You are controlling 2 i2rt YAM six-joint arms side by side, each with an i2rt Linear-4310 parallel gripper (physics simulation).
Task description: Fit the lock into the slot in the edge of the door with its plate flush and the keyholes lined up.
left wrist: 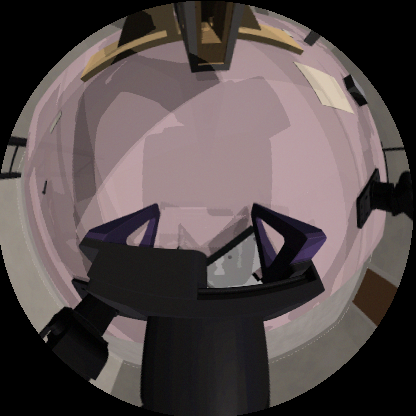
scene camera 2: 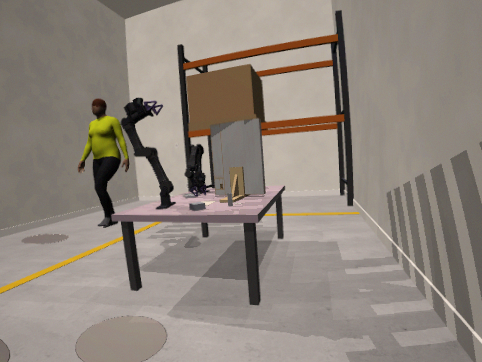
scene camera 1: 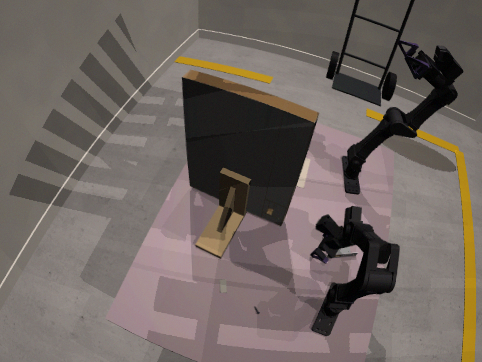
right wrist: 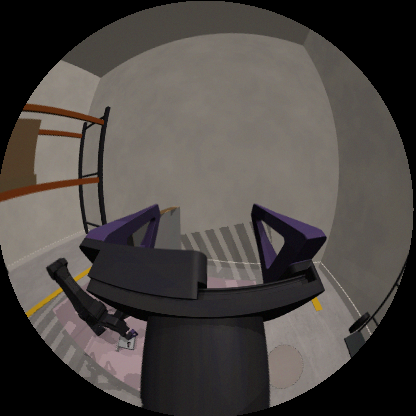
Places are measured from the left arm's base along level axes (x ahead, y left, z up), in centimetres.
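Where they show: left gripper, fingertip midpoint: [left wrist: 204,208] [scene camera 2: 201,195] [scene camera 1: 317,245] [right wrist: 131,328]; right gripper, fingertip midpoint: [scene camera 2: 159,103] [scene camera 1: 402,48] [right wrist: 205,208]; left arm's base, link origin: [scene camera 2: 201,192] [scene camera 1: 330,309] [right wrist: 92,322]; right arm's base, link origin: [left wrist: 369,193] [scene camera 2: 166,206] [scene camera 1: 350,175].
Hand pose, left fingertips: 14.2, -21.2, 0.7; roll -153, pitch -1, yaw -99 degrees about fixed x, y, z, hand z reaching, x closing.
Each offset is from my left fingertips to the top centre of the thing, as dx, dy, dz. "pt": to the spot under its first point. Level surfaces: height alone.
The door {+34.7, -2.6, +53.5} [scene camera 1: 240,150] [scene camera 2: 244,155] [right wrist: 170,230] stands upright on the table in wooden feet. Its slot {pt +16.1, -3.0, +4.6} [left wrist: 210,47] shows as an open wood-lined recess in the near edge, and a small keyhole cutout {pt +21.2, -1.8, +5.9} [scene camera 1: 270,211] shows low on its face. The grey lock {-8.1, -3.1, +1.9} [scene camera 1: 347,254] [left wrist: 235,265] [right wrist: 126,344] lies on the table; in the left wrist view its dark edge strip shows and the gripper body hides part of it. My left gripper [scene camera 1: 320,257] [scene camera 2: 198,191] [left wrist: 204,208] is open, low beside the lock. My right gripper [scene camera 1: 409,54] [scene camera 2: 154,107] [right wrist: 205,208] is open and empty, high above.
A wooden foot [scene camera 1: 233,202] [left wrist: 267,39] braces the door. The pink table {dz -0.7} [scene camera 1: 165,310] also bears a cream sheet {+20.9, -29.2, -0.6} [scene camera 1: 303,173] [left wrist: 325,87], a dark block {+27.2, -46.9, +2.9} [scene camera 2: 197,206] [left wrist: 355,90], a pale small piece {+23.6, +29.2, -0.5} [scene camera 1: 223,286] and a small dark screw-like piece {+9.5, +32.1, +0.3} [scene camera 1: 256,310]. A hand truck [scene camera 1: 357,89] stands beyond.
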